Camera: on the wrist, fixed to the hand. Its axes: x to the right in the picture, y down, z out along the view.
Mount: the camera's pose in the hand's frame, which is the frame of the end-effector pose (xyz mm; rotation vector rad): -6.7 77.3 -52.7 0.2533 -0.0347 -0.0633
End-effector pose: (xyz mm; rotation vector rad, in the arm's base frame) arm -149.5 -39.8 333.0 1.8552 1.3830 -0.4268
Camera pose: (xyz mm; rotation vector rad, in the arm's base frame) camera -90.0 -14.1 400.8 1.9982 1.4202 -0.6906
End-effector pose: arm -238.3 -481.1 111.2 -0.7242 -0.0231 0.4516
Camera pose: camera -265.4 -466.4 22.6 -0.4654 -0.0209 0.3979
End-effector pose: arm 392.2 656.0 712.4 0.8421 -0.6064 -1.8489
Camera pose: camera 478.9 629.2 736.3 1.0059 -0.8576 -1.8715
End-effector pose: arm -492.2 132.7 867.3 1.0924 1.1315 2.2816
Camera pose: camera -527.8 54.8 905.4 1.1637 1.4496 2.1044
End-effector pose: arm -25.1 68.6 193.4 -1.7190 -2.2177 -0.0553
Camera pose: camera 62.0 71.0 228.0 -1.5245 -2.1950 0.2323
